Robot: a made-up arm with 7 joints.
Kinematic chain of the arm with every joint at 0, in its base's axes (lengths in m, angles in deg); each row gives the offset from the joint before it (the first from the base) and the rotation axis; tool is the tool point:
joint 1: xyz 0 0 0.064 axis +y
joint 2: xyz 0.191 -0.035 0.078 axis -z
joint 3: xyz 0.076 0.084 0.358 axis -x
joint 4: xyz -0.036 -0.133 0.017 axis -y
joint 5: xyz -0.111 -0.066 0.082 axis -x
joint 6: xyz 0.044 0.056 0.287 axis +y
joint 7: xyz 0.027 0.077 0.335 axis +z
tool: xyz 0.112 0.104 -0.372
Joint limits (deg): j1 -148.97..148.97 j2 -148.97..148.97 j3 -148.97..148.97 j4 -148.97..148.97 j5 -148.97..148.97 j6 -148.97..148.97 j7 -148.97..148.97
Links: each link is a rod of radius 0.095 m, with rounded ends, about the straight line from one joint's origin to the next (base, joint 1, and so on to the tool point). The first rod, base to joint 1, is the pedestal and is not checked.
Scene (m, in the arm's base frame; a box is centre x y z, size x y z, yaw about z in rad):
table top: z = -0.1
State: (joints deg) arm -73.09 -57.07 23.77 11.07 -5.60 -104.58 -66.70
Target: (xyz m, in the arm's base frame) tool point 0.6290 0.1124 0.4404
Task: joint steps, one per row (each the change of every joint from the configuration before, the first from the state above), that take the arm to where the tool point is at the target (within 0.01 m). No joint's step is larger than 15 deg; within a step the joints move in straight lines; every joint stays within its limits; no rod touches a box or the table.
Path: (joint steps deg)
1: 9.73 -5.94 -13.60 -4.79 -7.72 2.20 -2.56
2: 9.72 -5.94 -13.60 -4.79 -7.72 2.20 -2.56
3: 9.73 -5.95 -13.60 -4.79 -7.72 2.21 -2.56
4: 9.73 -5.94 -13.60 -4.79 -7.72 2.20 -2.55
5: 9.73 -5.94 -13.59 -4.80 -7.72 2.20 -2.56
6: 9.72 -5.94 -13.60 -4.79 -7.72 2.20 -2.56

